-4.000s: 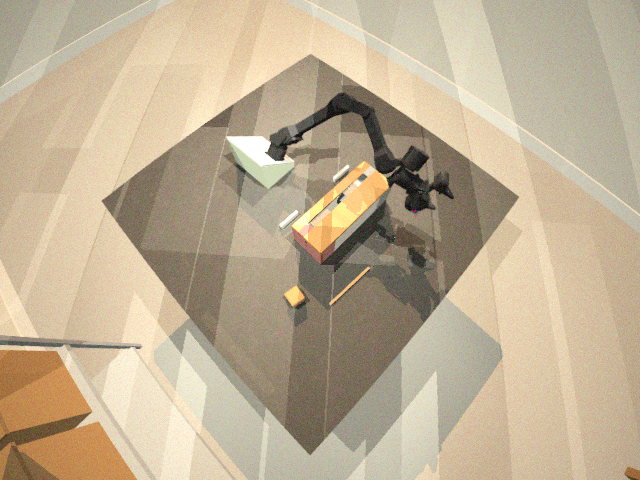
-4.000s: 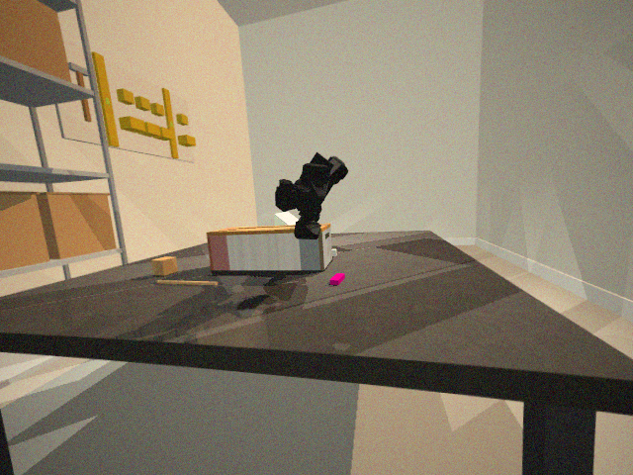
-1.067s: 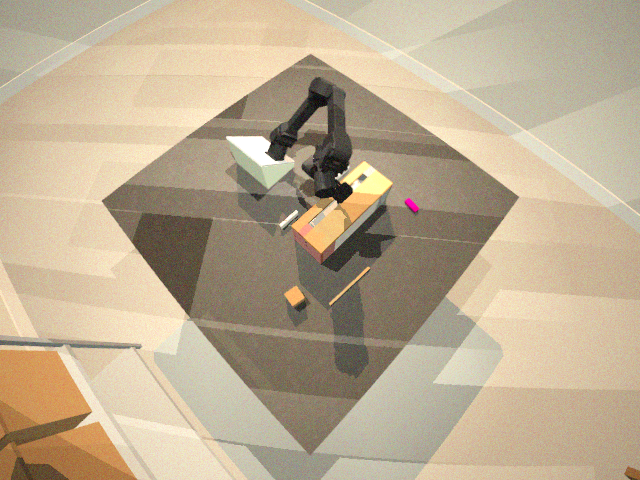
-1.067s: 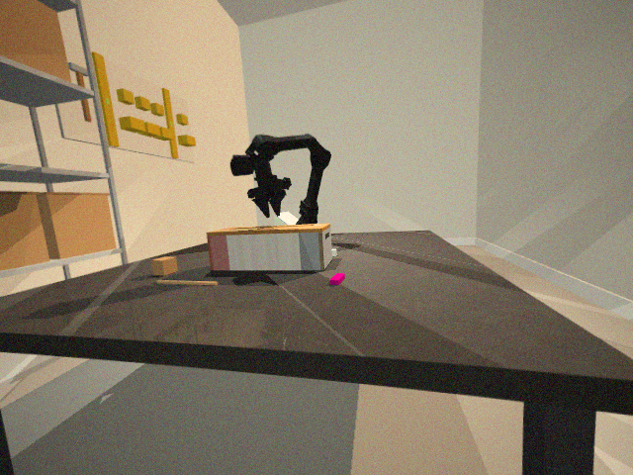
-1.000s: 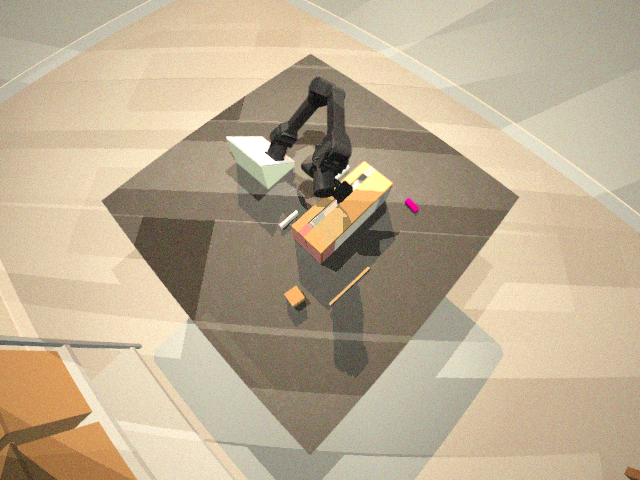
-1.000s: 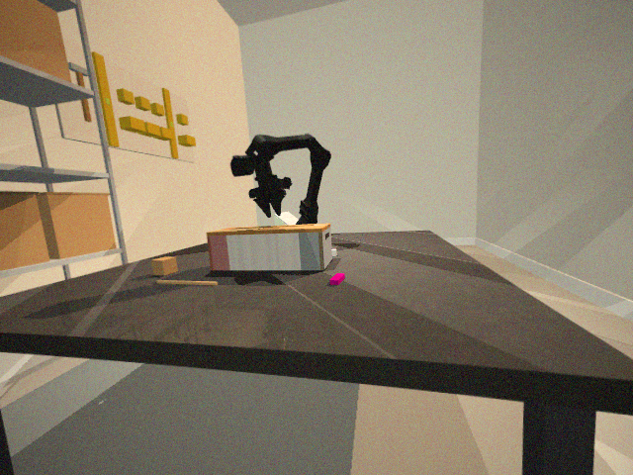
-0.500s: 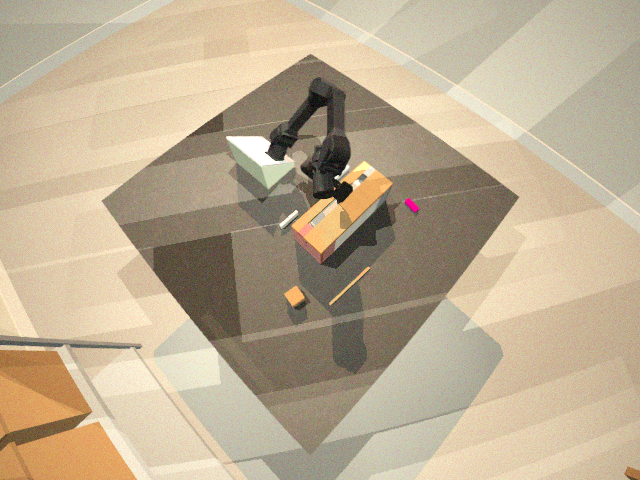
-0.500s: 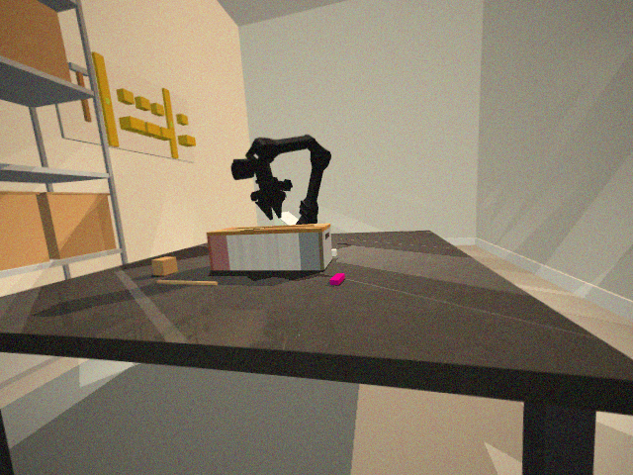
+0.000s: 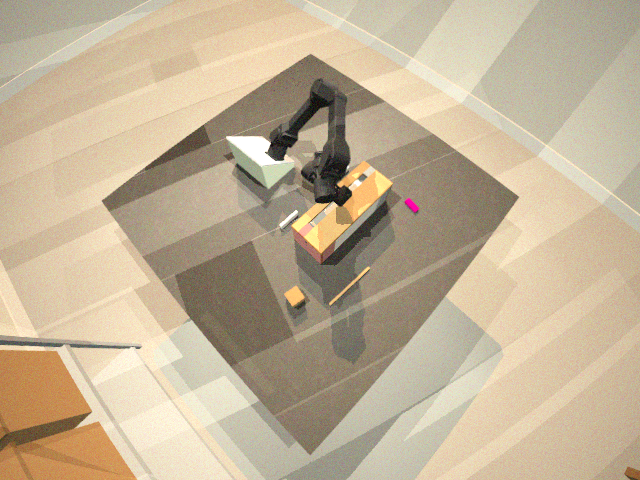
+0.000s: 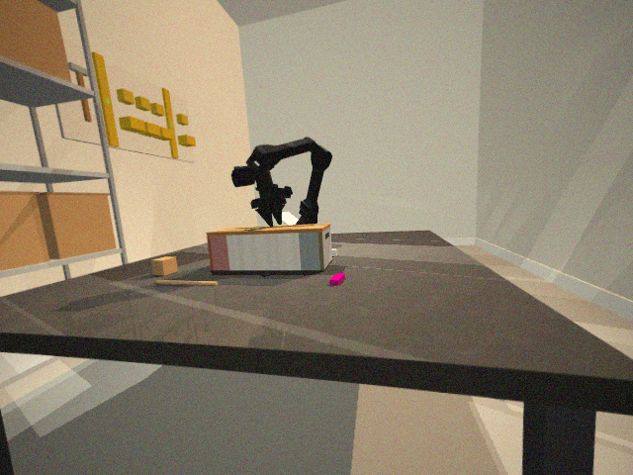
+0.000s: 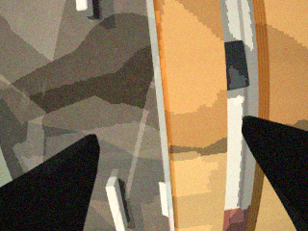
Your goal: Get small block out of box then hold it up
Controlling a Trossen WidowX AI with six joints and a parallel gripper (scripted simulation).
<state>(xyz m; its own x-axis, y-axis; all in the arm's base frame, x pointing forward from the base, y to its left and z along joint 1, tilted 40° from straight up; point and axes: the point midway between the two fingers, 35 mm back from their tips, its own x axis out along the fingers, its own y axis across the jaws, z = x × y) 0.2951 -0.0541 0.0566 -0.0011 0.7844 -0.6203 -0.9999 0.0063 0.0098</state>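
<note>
Now: gripper tip 40 mm short of the grey-blue block, 40 mm above it and 30 mm to the right of it. Round my gripper tip: wooden stick (270 mm ahead, 180 mm to the right, 130 mm below).
</note>
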